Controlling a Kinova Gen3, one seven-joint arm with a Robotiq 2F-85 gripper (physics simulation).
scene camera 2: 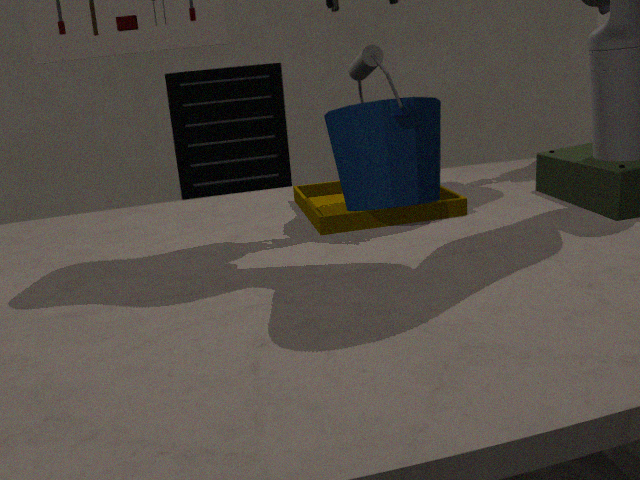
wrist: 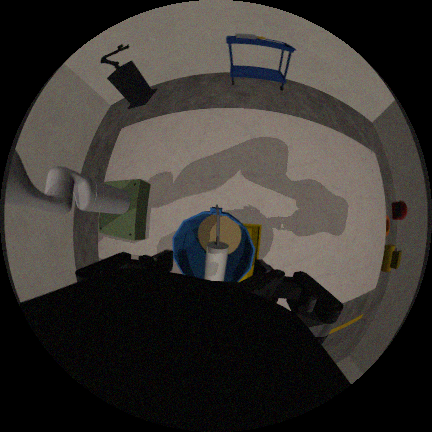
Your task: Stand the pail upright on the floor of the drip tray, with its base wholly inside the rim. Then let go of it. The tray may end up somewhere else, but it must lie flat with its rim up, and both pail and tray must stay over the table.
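Frame: origin at the arm's base, x ahead, y left, z up, level; centimetres.
Seen in the pictures: gripper, fingertip midpoint: (scene camera 2: 365,7) (wrist: 212,264); arm's base at its link origin: (scene camera 2: 622,155) (wrist: 121,201).
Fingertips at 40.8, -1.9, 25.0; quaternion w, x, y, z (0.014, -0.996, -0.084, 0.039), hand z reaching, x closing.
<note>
Offsets run from my fingertips to a thing's middle, as dx, dy, dz. Level surfaces: height alone.
The blue pail (scene camera 2: 387,155) (wrist: 187,250) stands over the right part of the yellow drip tray {-0.3, -6.9, -31.4} (scene camera 2: 336,224) (wrist: 256,237), apparently leaning slightly left in the scene view. Its lower edge meets the line of the tray's near wall, so whether the whole base rests flat on the floor is hidden. The tray looks flat on the table, rim up. The pail's wire bail is raised, with its pale grip {+0.1, -4.0, -8.4} (scene camera 2: 366,63) (wrist: 216,262) above the mouth. My gripper (wrist: 212,264) is open and empty, its fingers apart on either side of the grip in the wrist view; it does not show in the scene view.
The green base block (scene camera 2: 578,180) (wrist: 142,210) carries the arm, right of the tray in the scene view. The table {dz -32.9} (scene camera 2: 206,372) (wrist: 200,135) extends around the tray, with its near edge low in the scene view. A blue cart (wrist: 257,73) stands beyond the table.
</note>
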